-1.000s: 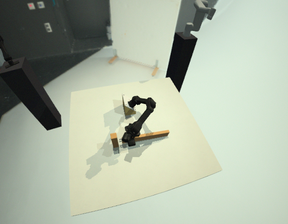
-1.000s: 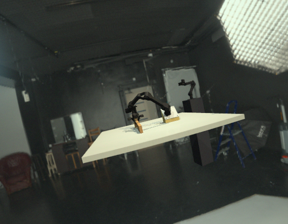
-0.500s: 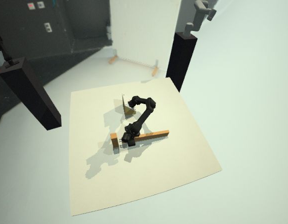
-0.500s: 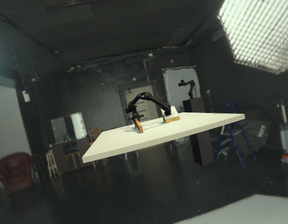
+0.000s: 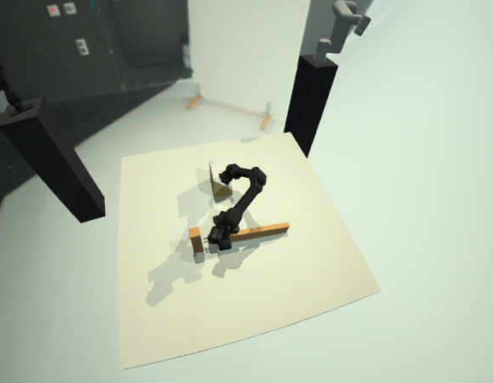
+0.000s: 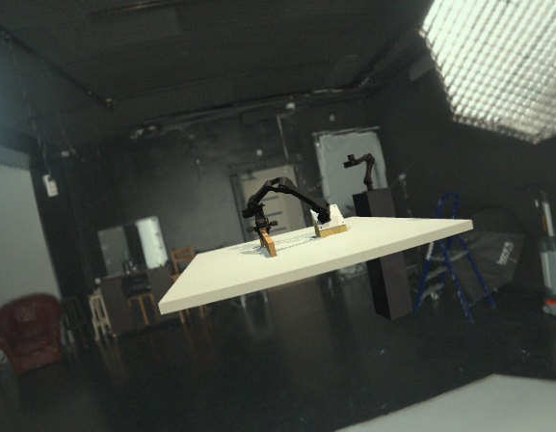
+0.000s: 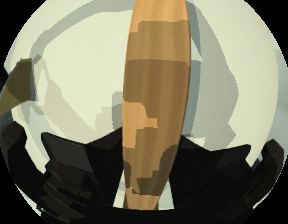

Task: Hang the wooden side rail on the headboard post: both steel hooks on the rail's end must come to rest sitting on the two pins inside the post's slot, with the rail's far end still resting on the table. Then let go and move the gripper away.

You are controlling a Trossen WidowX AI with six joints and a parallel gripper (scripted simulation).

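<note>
Right now my gripper tip is 13 cm to the left of the wooden headboard post, 4 cm below it and 2 cm past it.
</note>
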